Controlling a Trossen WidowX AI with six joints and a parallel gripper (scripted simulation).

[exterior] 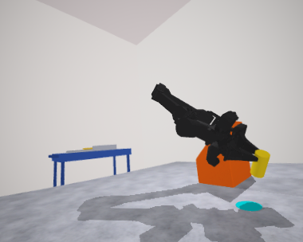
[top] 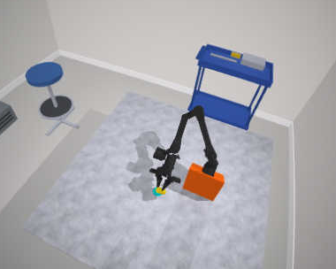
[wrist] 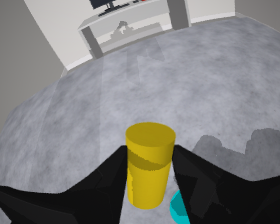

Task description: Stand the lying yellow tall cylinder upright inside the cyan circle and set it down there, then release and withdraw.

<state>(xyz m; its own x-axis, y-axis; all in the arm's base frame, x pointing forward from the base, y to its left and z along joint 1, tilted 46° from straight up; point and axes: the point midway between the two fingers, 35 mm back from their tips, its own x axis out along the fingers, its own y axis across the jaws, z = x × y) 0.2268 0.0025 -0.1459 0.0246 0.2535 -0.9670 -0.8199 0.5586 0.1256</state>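
The cyan circle lies 120 mm below my gripper tip, 40 mm to the right of it and 10 mm ahead of it. Round my gripper tip: yellow tall cylinder 20 mm below, 10 mm behind.
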